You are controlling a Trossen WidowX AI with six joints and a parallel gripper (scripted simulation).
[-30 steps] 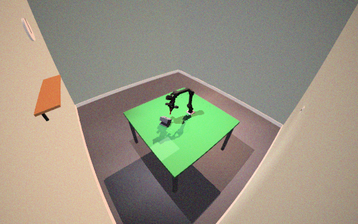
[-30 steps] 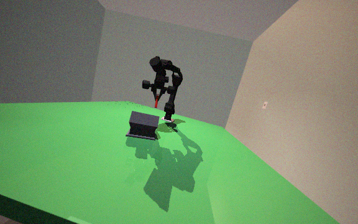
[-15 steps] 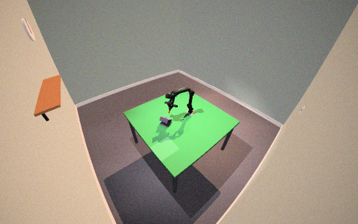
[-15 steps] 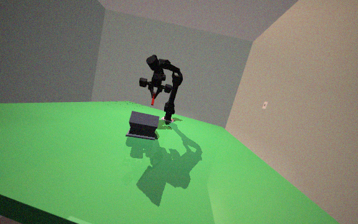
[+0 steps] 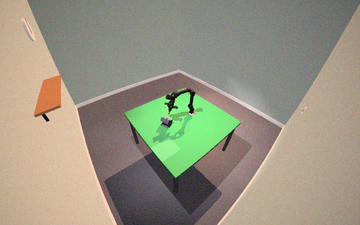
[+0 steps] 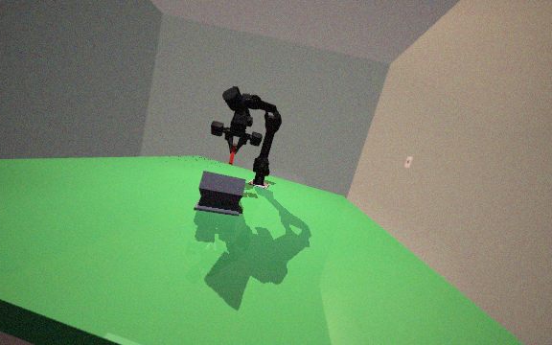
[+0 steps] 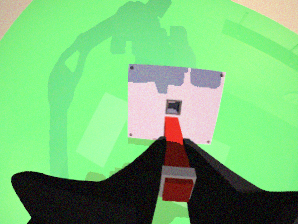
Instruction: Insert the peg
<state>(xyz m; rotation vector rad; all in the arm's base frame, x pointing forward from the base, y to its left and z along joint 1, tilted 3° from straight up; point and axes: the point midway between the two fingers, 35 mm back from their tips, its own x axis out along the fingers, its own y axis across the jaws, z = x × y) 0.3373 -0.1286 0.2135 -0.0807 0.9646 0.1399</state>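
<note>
My gripper tip is 60 mm short of the sloped panel and 120 mm above it. Also, from my gripper tip: red square-sided peg 10 mm behind, 10 mm above.
</note>
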